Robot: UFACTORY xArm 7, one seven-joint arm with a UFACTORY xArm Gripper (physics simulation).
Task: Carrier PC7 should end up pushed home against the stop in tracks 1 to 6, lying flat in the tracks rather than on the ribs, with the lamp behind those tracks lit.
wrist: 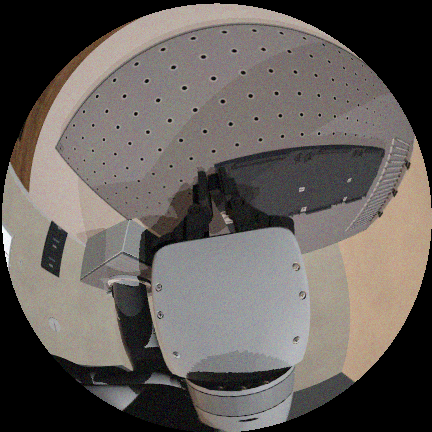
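Pixels of known places: gripper, fingertip midpoint: (pixel 212 178); arm's base, origin of the base link: (pixel 128 282).
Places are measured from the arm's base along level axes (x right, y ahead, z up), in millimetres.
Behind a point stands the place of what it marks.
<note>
The dark grey flat carrier (pixel 327 172) @(z -83, x -161, y 440 mm), with small white labels, extends right from the fingers; no readable PC7 marking shows. My gripper (pixel 212 178) @(z -75, x -186, y 287 mm) is shut on the carrier's left end. The ribbed tracks (pixel 382 182) @(z -93, x -104, y 707 mm) run along the board's right edge. The carrier's right edge lies close beside the ribs in this view; whether it overlaps them or sits in the tracks cannot be told. Small dark blocks (pixel 395 192) @(z -74, x -67, y 862 mm) stand along the outer side of the tracks. Track numbers and a lit lamp cannot be made out.
A large grey perforated board (pixel 190 125) @(z -93, x -244, y 281 mm) lies under the gripper and carrier. A grey box (pixel 107 250) @(z -44, x -114, y 40 mm) stands at the left, close to the gripper body. A dark panel with small light marks (pixel 53 248) is at the far left.
</note>
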